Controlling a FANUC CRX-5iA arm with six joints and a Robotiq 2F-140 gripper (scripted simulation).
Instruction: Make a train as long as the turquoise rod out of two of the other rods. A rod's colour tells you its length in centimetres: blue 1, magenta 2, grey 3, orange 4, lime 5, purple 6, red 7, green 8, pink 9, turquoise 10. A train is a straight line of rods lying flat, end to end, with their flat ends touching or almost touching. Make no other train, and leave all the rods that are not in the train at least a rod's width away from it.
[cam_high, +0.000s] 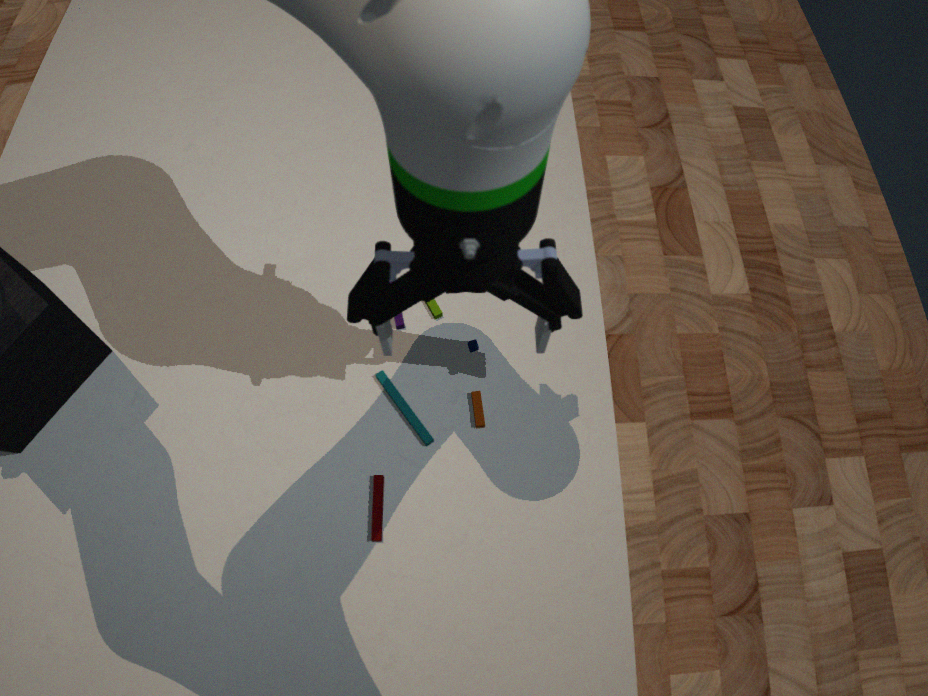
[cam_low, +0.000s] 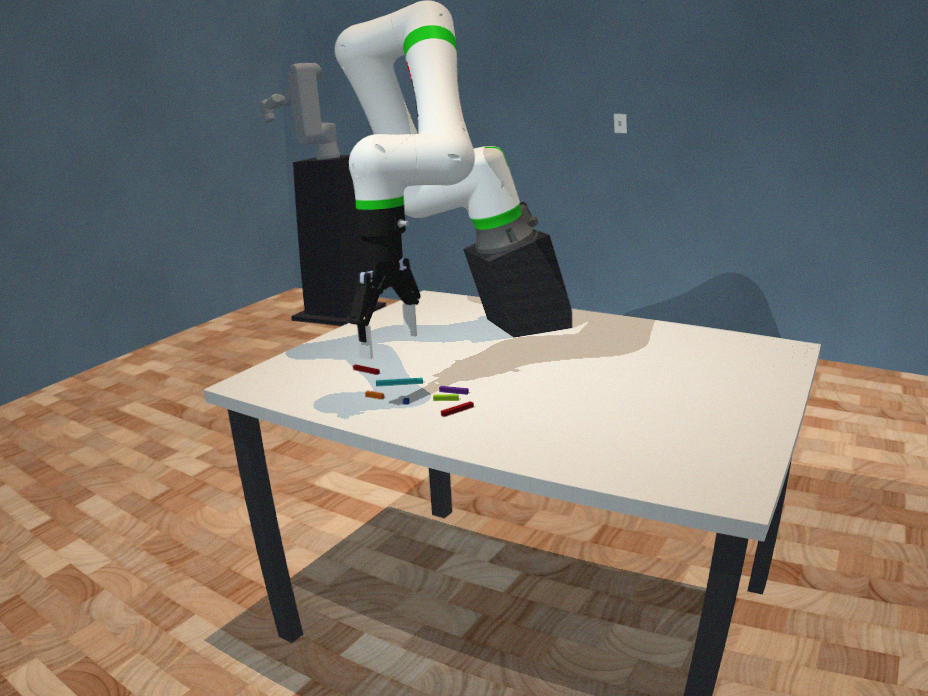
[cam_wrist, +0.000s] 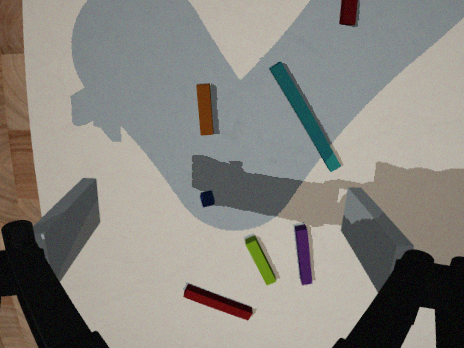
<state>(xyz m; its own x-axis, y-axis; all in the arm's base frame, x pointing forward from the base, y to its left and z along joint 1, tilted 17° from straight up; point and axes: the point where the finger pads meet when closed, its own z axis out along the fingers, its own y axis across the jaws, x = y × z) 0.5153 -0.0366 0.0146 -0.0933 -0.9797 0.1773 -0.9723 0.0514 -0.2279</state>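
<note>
The orange rod lies 110 mm below my hand, 40 mm to the right of it and 10 mm ahead of it. The rest, counted from my hand: lime rod (110 mm below, 100 mm to the left, 30 mm behind); small blue rod (110 mm below, 40 mm to the left, 20 mm ahead); turquoise rod (110 mm below, 70 mm behind, 30 mm to the right).
</note>
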